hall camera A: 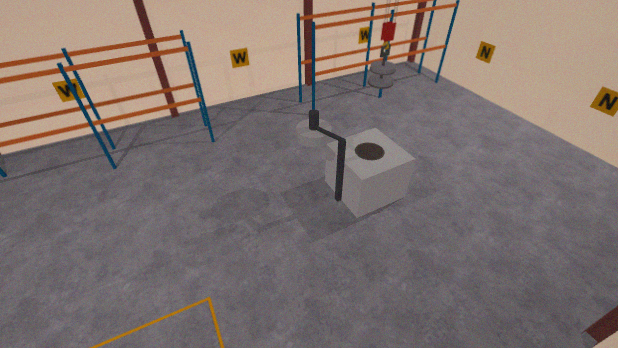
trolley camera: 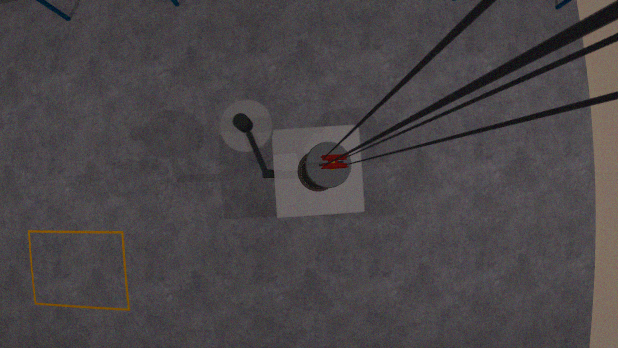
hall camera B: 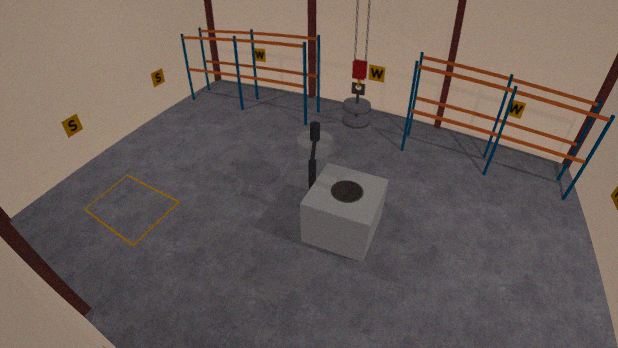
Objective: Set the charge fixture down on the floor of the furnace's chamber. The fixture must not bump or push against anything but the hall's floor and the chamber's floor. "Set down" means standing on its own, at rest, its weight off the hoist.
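Note:
The charge fixture [hall camera A: 382, 68] [hall camera B: 356, 106] [trolley camera: 325, 175] is two grey round discs, one above the other on a stem. It hangs upright and free, well above the furnace's top. My gripper, the crane hook [hall camera A: 385, 46] [hall camera B: 358, 83] under the red hook block [hall camera A: 388, 31] [hall camera B: 359, 69] [trolley camera: 334, 165], holds the fixture's top eye. The furnace [hall camera A: 382, 187] [hall camera B: 334, 230] [trolley camera: 290, 202] is a pale box with a dark round opening [hall camera A: 369, 151] [hall camera B: 347, 191] [trolley camera: 303, 183] on top. In the trolley view the fixture covers most of this opening, offset up and right. The chamber floor is hidden.
A pale round lid [hall camera A: 302, 132] [hall camera B: 326, 144] [trolley camera: 229, 137] hangs beside the furnace on a dark swing arm [hall camera A: 341, 170] [hall camera B: 312, 172] [trolley camera: 255, 151]. Blue and orange racks [hall camera A: 313, 65] [hall camera B: 305, 85] stand along the W wall. A yellow outline [hall camera B: 106, 192] [trolley camera: 75, 231] marks the floor.

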